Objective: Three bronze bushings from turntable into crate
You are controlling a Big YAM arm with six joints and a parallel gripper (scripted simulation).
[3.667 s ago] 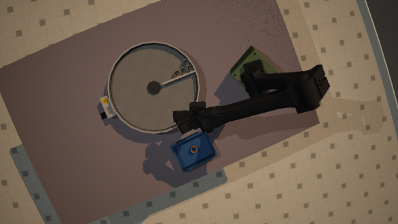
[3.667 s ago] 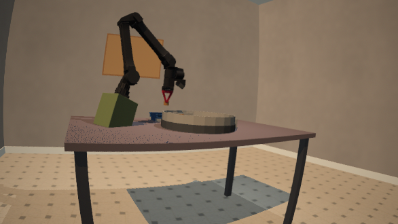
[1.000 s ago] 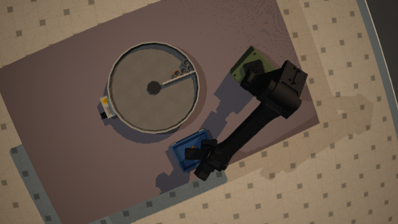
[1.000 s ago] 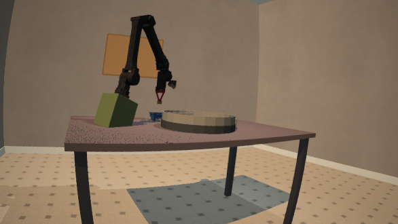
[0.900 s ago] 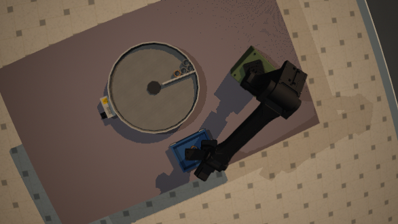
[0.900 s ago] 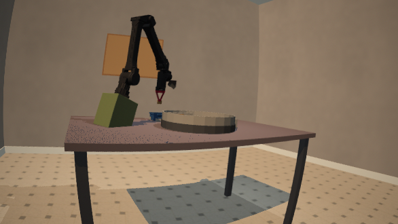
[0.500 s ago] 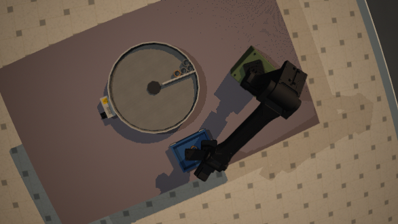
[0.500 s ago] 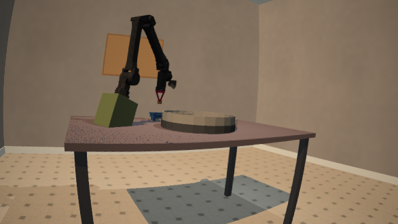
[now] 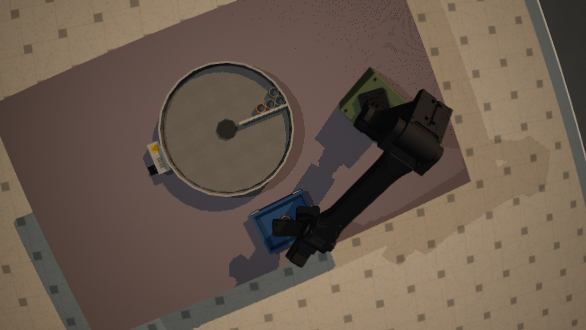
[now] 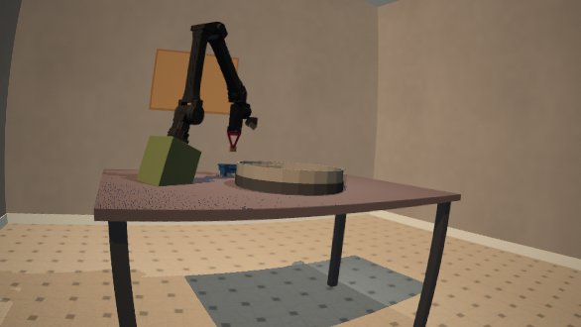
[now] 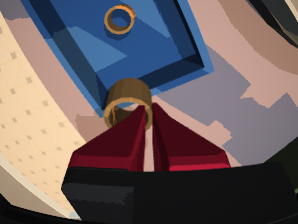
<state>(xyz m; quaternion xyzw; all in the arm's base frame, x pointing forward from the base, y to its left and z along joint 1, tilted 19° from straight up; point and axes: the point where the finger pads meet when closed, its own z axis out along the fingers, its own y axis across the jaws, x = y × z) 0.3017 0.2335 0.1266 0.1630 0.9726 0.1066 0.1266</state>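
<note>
The blue crate lies 5 cm ahead of my hand, 2 cm to the left of it and 12 cm below it. The rest, counted from my hand: turntable (14 cm ahead, 33 cm to the right, 9 cm below).
</note>
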